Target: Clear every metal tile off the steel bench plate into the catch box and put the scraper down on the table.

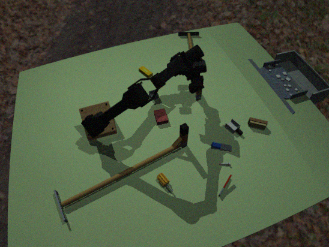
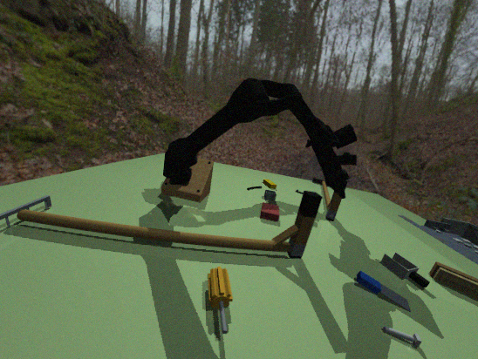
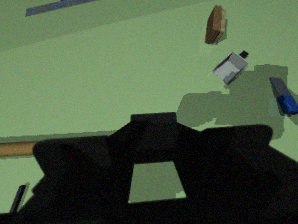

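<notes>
Right now the long wooden scraper is 27 cm to the left of my gripper tip, 9 cm ahead of it and 3 cm below it. Round my gripper tip: grey scoop 25 cm to the right, 8 cm below, 5 cm ahead; red block 24 cm behind, 8 cm below, 3 cm to the right; small grey box 22 cm behind, 11 cm to the left, 8 cm below.
</notes>
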